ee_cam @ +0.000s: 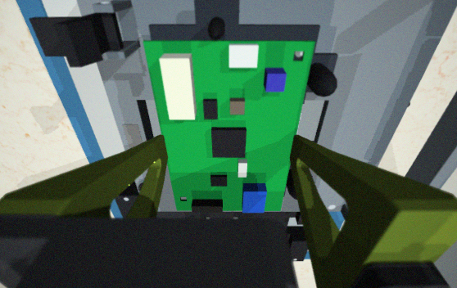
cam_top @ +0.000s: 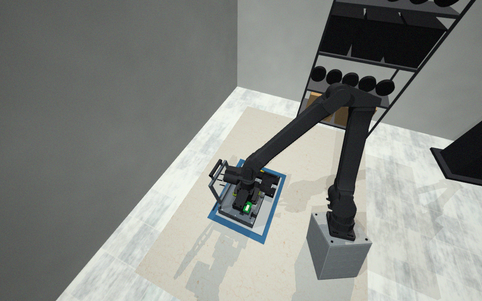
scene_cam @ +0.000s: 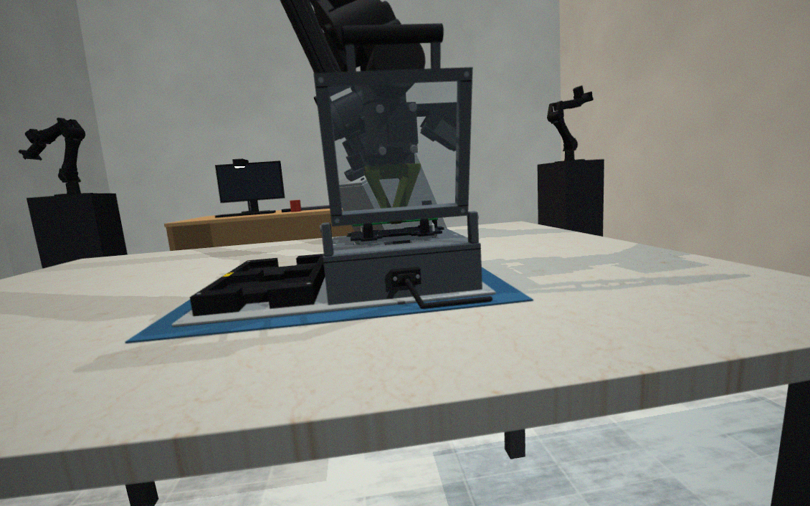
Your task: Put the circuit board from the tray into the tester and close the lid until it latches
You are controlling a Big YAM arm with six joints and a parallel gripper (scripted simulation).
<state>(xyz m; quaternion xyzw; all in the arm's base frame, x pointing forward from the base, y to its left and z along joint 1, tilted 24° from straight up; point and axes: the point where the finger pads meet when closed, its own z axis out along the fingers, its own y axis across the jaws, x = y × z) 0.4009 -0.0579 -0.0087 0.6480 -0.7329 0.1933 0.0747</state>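
Right now the green circuit board is right at my hand. From my hand the other things lie so: latch hook: 70 mm to the left, 50 mm behind; then dark plate: 20 mm below, 10 mm ahead; then clear lid: 120 mm ahead, 90 mm above, 20 mm to the right.
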